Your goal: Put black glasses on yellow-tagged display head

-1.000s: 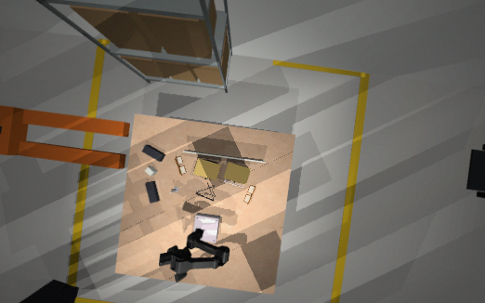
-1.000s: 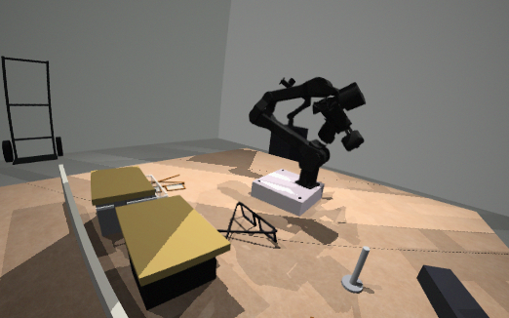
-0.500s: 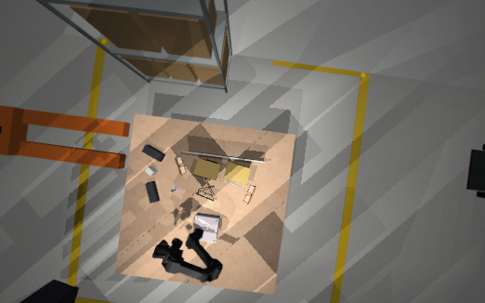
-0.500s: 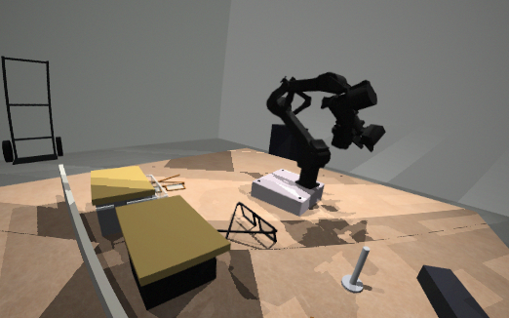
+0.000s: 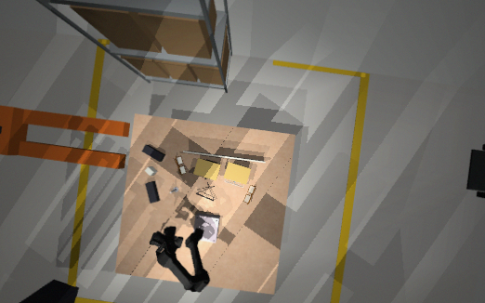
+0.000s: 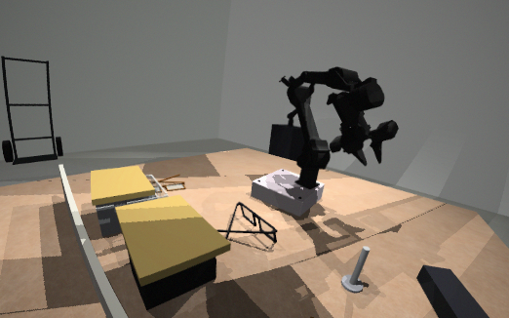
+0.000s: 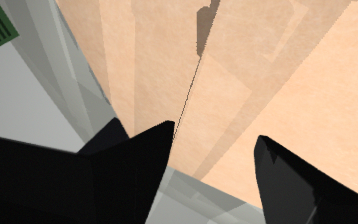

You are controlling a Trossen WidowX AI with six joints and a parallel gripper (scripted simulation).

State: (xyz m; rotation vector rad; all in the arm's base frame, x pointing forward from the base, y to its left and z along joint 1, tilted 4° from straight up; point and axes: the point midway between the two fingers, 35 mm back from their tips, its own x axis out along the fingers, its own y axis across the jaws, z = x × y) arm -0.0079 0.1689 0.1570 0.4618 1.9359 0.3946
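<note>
Now: gripper tip 26 cm short of the grey peg, 15 cm above it and 9 cm to the right of it. Round my gripper tip: white cube (35 cm ahead, 31 cm to the left, 15 cm below); then long white rail (63 cm ahead, 21 cm to the right, 12 cm below).
</note>
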